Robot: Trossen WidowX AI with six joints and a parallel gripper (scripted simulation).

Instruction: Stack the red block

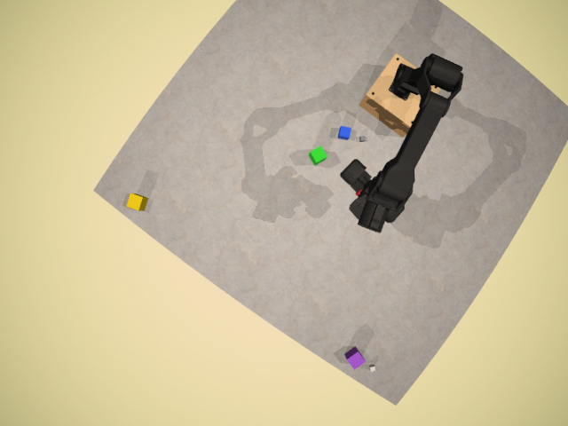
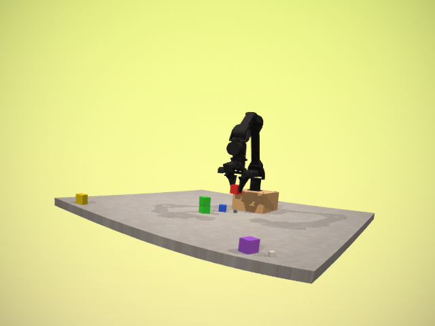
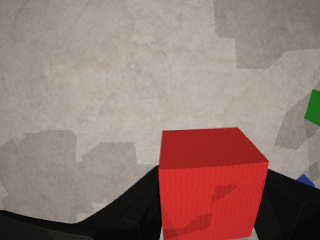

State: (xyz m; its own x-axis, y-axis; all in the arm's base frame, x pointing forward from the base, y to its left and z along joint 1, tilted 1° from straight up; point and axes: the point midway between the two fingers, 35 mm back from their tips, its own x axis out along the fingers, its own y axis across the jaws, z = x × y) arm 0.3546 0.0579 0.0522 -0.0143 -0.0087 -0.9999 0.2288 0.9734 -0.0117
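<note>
Right now the blue block is 160 mm behind my gripper tip, 140 mm to the right of it and 110 mm below it. Also, from my gripper tip: small grey cube (170 mm behind, 80 mm to the right, 120 mm below); red block (10 mm above); purple block (460 mm ahead, 270 mm to the left, 100 mm below).
</note>
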